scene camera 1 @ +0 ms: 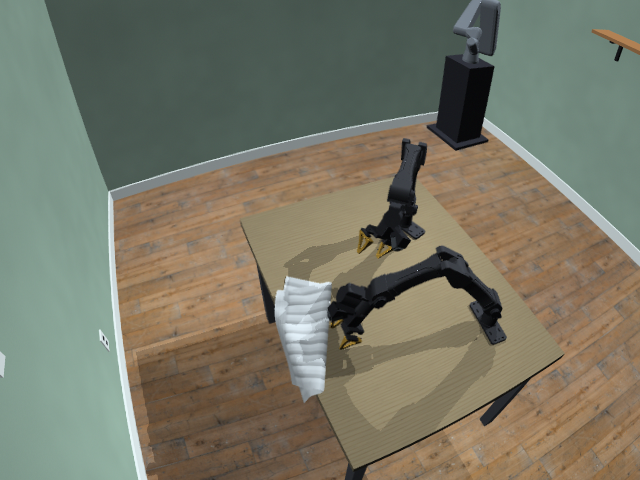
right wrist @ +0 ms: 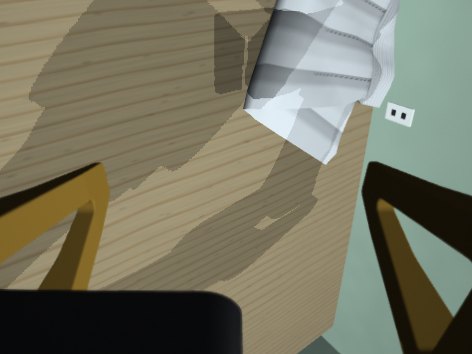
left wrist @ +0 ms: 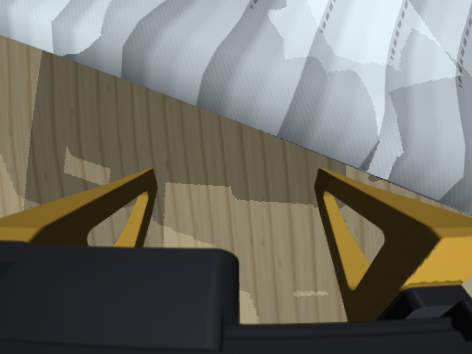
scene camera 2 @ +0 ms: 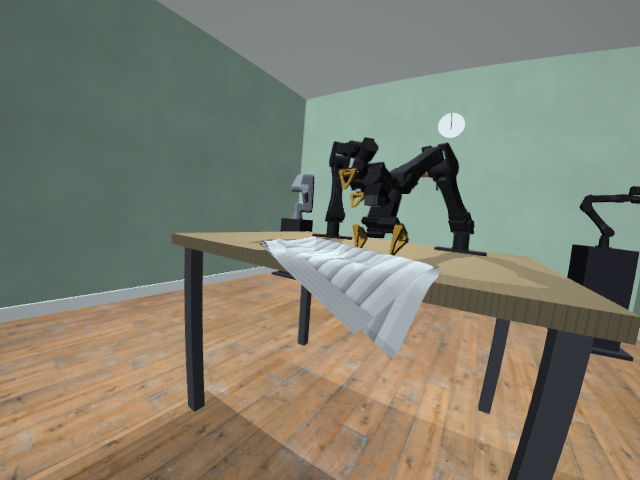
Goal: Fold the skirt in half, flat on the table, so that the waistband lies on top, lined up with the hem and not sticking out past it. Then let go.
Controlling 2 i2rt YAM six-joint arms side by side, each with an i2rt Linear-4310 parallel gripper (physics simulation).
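The white pleated skirt lies along the table's edge, on the left in scene camera 1. Part of it hangs over that edge in a slanting point, seen in scene camera 2. A ribbed band shows along its hanging side. My left gripper is open and empty, low over the table beside the skirt's straight inner edge. My right gripper is open and empty, raised above the table, away from the skirt. How the skirt's layers lie is hard to tell.
The wooden table carries both arm bases on the side opposite the skirt. The table's edge runs beside the skirt in the right wrist view. Black pedestals with arms stand apart on the floor.
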